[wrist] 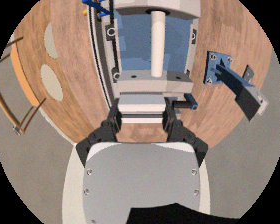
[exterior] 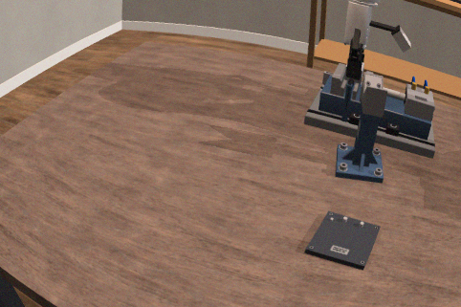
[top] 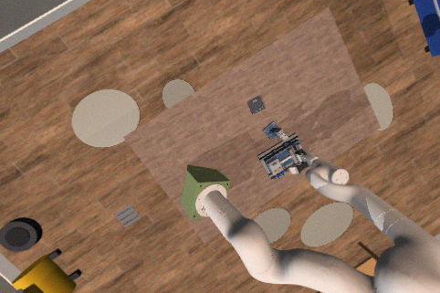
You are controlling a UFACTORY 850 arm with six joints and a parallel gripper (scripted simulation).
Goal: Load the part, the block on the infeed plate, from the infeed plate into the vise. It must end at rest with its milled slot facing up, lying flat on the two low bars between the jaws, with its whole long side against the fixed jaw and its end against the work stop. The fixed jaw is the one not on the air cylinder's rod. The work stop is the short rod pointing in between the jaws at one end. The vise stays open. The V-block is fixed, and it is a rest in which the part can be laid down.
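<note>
My gripper is now 10 mm above the part. Also, from my hand: air cylinder: 160 mm behind, 30 mm below.
</note>
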